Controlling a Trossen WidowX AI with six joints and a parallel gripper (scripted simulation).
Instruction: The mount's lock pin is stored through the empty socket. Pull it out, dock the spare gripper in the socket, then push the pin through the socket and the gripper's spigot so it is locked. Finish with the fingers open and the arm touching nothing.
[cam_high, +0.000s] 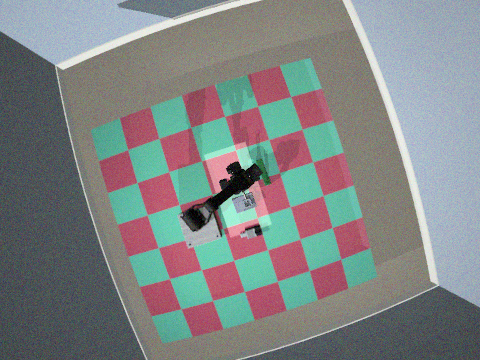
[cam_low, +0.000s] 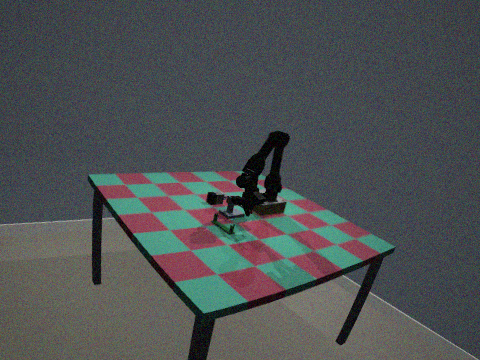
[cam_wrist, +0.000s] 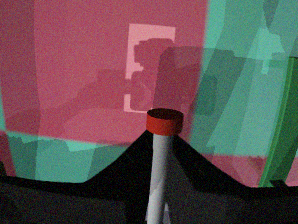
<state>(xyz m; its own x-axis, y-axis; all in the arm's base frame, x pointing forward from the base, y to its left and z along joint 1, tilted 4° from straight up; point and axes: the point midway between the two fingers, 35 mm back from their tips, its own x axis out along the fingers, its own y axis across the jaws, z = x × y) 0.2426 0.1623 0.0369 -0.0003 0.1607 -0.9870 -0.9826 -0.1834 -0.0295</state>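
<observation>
Now: the cradle 130 mm ahead of my gripper tip, 30 mm below it and 10 mm to the left of it. The rest, counted from my gripper tip: spare gripper (280 mm to the right, 20 mm below, 20 mm ahead); mount (120 mm to the right, 10 mm ahead).
</observation>
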